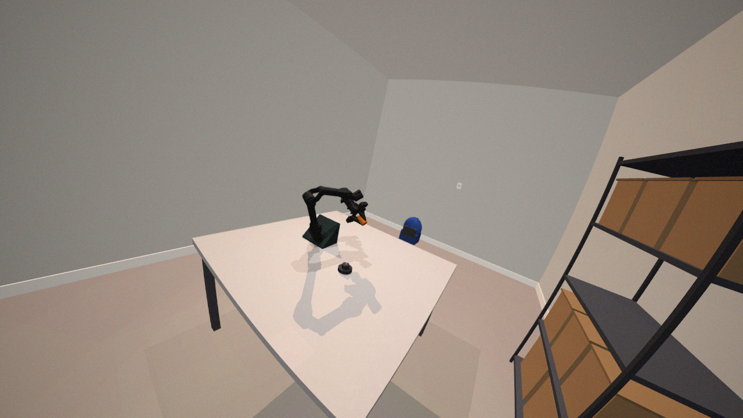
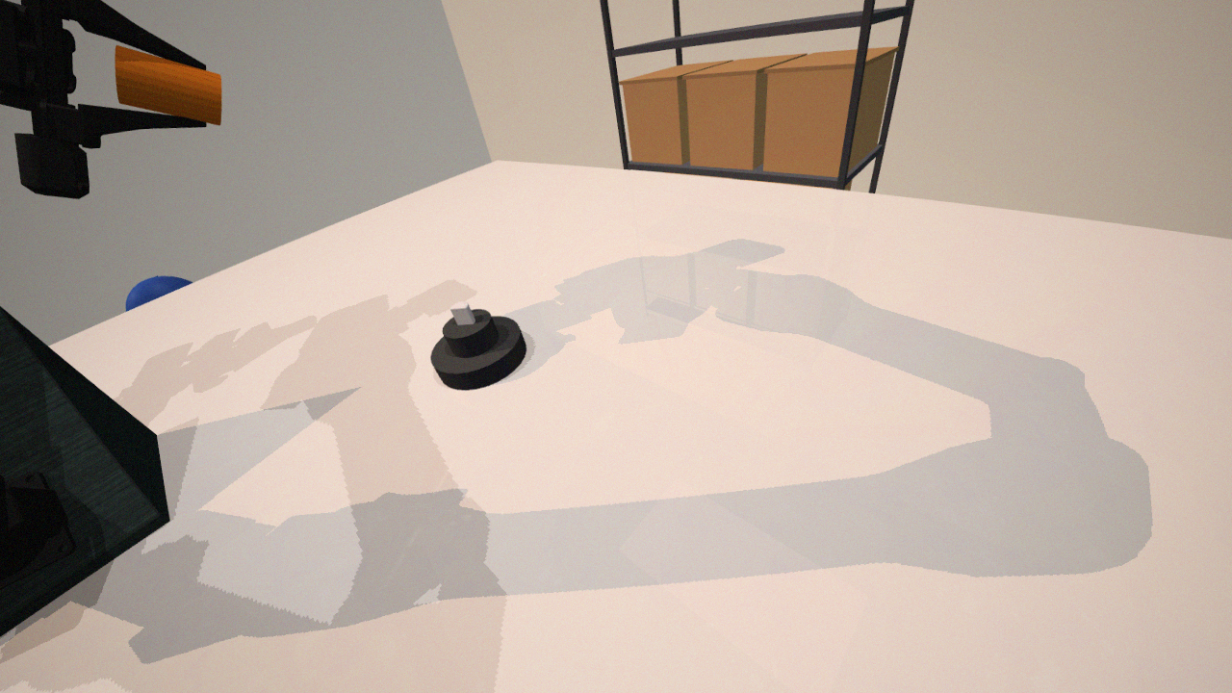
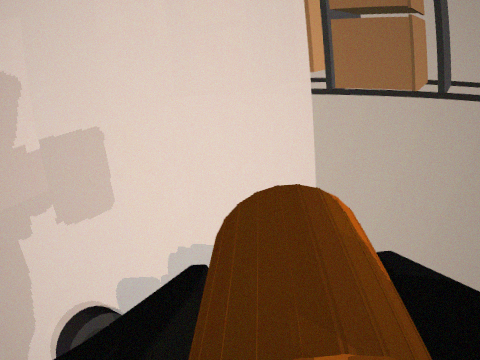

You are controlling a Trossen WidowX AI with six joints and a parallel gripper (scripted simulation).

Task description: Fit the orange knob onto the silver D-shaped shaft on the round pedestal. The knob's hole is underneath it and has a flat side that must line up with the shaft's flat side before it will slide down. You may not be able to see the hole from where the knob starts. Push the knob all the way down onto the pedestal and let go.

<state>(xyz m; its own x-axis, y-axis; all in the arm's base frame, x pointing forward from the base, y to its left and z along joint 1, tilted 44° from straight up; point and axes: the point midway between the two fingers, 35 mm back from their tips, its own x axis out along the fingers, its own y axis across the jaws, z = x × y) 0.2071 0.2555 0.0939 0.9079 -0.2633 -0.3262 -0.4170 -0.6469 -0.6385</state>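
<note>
Right now the orange knob is 3 cm behind my gripper tip and 2 cm above it. Round my gripper tip: round black pedestal 7 cm ahead, 19 cm to the right, 22 cm below.
</note>
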